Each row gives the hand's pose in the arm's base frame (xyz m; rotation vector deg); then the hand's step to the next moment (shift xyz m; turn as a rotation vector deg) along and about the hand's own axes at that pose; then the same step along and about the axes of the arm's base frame.
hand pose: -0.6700 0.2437 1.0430 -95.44 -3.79 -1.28
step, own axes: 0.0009 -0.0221 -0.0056 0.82 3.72 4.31
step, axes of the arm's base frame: -0.0002 -0.0035 0.0226 0.92 3.96 -4.07
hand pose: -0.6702 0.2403 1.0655 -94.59 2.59 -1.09
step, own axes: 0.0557 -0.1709 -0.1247 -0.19 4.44 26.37
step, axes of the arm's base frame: 0.0538 -0.1128 0.1796 0.78 25.92 -6.55
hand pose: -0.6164 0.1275 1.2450 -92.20 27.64 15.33
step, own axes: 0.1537 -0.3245 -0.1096 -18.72 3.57 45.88
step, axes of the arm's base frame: 0.2720 -0.1183 0.2301 -12.95 47.96 0.56
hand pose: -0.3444 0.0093 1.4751 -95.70 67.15 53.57
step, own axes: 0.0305 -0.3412 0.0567 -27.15 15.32 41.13
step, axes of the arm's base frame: 0.3294 0.1055 0.0307 -26.05 43.97 7.18
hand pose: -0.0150 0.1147 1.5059 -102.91 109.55 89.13
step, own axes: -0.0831 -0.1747 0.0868 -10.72 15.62 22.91
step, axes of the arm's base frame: 0.1151 0.1544 -0.0888 -21.40 19.95 5.25
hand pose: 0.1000 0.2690 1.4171 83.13 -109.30 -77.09
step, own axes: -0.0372 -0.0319 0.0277 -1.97 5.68 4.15
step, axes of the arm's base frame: 0.0098 0.0456 -0.0315 -5.34 3.65 3.40
